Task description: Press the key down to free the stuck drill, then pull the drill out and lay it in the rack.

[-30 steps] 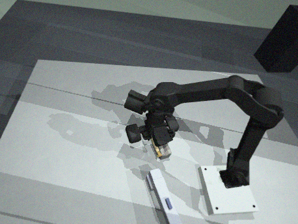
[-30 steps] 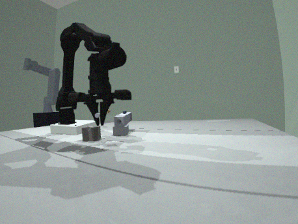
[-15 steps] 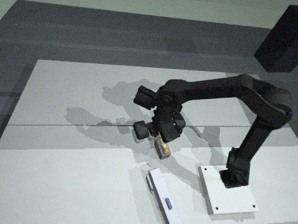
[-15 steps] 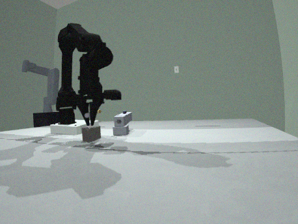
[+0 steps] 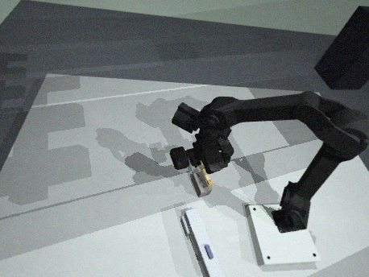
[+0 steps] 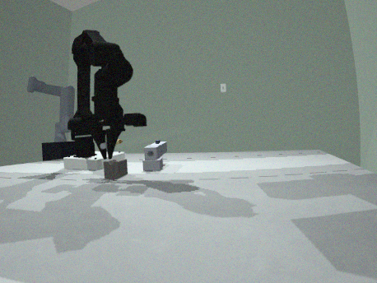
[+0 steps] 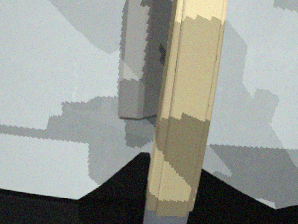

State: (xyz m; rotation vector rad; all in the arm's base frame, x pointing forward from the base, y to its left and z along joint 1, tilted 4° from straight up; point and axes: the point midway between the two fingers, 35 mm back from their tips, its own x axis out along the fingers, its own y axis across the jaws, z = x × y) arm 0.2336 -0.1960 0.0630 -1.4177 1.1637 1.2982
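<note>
Now: gripper tip 1 cm past the drill, 4 cm to the right of it and 4 cm below it. From my gripper tip the other things lie so: blue key (3 cm ahead, 26 cm to the left); then housing (3 cm ahead, 23 cm to the left); then rack (1 cm behind, 5 cm to the left, 3 cm below).
</note>
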